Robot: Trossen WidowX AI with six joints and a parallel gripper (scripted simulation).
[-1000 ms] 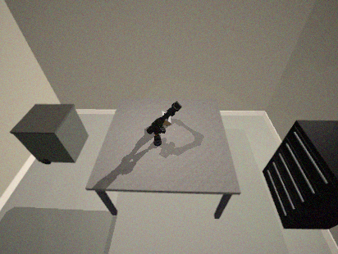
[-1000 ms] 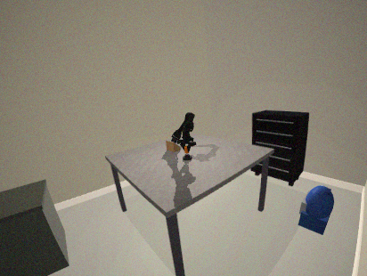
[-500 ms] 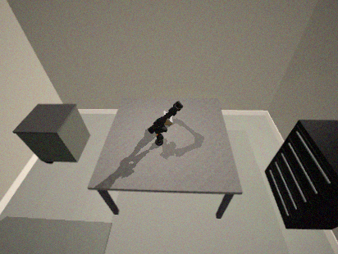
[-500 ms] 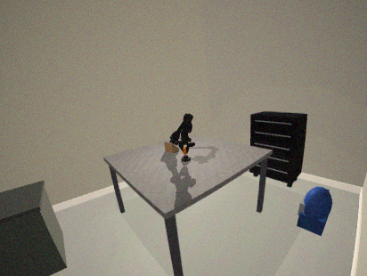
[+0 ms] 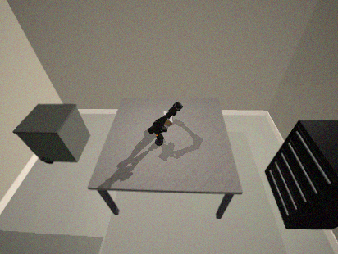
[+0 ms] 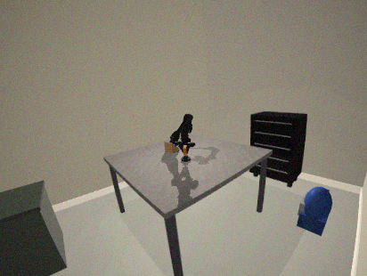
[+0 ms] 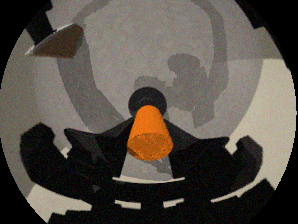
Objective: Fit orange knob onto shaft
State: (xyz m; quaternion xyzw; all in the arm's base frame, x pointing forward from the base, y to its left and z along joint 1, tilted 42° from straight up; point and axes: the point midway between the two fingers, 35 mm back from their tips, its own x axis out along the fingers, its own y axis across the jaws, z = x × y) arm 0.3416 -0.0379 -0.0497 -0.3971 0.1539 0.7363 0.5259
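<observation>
The orange knob is 30 mm above my gripper tip. The rest, counted from my gripper tip: dark round pedestal 40 mm below.
</observation>
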